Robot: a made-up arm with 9 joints. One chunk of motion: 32 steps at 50 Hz.
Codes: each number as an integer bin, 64 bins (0 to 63) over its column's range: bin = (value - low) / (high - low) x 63, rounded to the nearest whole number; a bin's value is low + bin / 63 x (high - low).
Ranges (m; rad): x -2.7..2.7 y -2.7..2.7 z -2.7..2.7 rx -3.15..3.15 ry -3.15..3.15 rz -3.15..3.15
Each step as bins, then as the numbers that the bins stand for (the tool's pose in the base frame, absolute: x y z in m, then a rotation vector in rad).
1 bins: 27 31 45 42 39 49
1 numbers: -0.3857 -0.0429 1.1571 1.0500 0.7500 1.7500
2 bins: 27 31 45 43 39 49
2 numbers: -0.3857 -0.0429 1.1571 1.1500 0.7500 1.7500
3 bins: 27 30 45 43 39 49
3 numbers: -0.3857 -0.1286 1.1571 1.1500 0.7500 1.7500
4 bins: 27 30 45 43 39 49
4 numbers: -0.3857 -0.1286 1.1571 1.1500 0.7500 1.7500
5 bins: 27 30 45 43 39 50
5 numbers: -0.3857 -0.1286 1.1571 1.1500 0.7500 1.8500
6 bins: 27 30 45 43 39 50
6 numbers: -0.3857 -0.1286 1.1571 1.1500 0.7500 1.8500
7 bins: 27 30 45 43 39 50
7 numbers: -0.3857 -0.1286 1.1571 1.1500 0.7500 1.8500
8 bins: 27 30 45 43 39 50
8 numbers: -0.3857 -0.1286 1.1571 1.1500 0.7500 1.8500
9 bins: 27 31 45 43 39 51
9 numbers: -0.3857 -0.0429 1.1571 1.1500 0.7500 1.9500
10 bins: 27 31 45 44 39 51
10 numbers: -0.3857 -0.0429 1.1571 1.2500 0.7500 1.9500
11 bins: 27 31 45 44 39 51
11 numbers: -0.3857 -0.0429 1.1571 1.2500 0.7500 1.9500
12 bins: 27 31 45 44 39 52
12 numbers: -0.3857 -0.0429 1.1571 1.2500 0.7500 2.0500
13 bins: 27 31 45 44 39 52
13 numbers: -0.3857 -0.0429 1.1571 1.2500 0.7500 2.0500
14 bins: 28 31 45 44 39 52
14 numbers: -0.3000 -0.0429 1.1571 1.2500 0.7500 2.0500
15 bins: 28 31 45 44 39 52
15 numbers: -0.3000 -0.0429 1.1571 1.2500 0.7500 2.0500
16 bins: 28 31 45 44 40 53
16 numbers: -0.3000 -0.0429 1.1571 1.2500 0.8500 2.1500
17 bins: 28 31 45 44 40 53
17 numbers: -0.3000 -0.0429 1.1571 1.2500 0.8500 2.1500
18 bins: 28 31 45 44 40 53
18 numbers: -0.3000 -0.0429 1.1571 1.2500 0.8500 2.1500
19 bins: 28 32 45 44 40 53
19 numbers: -0.3000 0.0429 1.1571 1.2500 0.8500 2.1500
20 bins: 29 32 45 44 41 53
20 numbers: -0.2143 0.0429 1.1571 1.2500 0.9500 2.1500
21 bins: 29 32 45 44 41 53
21 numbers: -0.2143 0.0429 1.1571 1.2500 0.9500 2.1500
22 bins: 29 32 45 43 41 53
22 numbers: -0.2143 0.0429 1.1571 1.1500 0.9500 2.1500
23 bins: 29 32 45 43 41 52
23 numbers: -0.2143 0.0429 1.1571 1.1500 0.9500 2.0500
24 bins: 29 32 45 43 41 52
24 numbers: -0.2143 0.0429 1.1571 1.1500 0.9500 2.0500
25 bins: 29 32 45 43 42 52
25 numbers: -0.2143 0.0429 1.1571 1.1500 1.0500 2.0500
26 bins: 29 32 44 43 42 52
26 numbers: -0.2143 0.0429 1.0714 1.1500 1.0500 2.0500
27 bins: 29 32 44 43 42 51
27 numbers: -0.2143 0.0429 1.0714 1.1500 1.0500 1.9500
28 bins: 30 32 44 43 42 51
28 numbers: -0.1286 0.0429 1.0714 1.1500 1.0500 1.9500
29 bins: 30 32 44 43 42 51
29 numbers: -0.1286 0.0429 1.0714 1.1500 1.0500 1.9500
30 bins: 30 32 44 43 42 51
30 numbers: -0.1286 0.0429 1.0714 1.1500 1.0500 1.9500
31 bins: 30 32 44 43 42 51
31 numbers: -0.1286 0.0429 1.0714 1.1500 1.0500 1.9500
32 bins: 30 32 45 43 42 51
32 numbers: -0.1286 0.0429 1.1571 1.1500 1.0500 1.9500
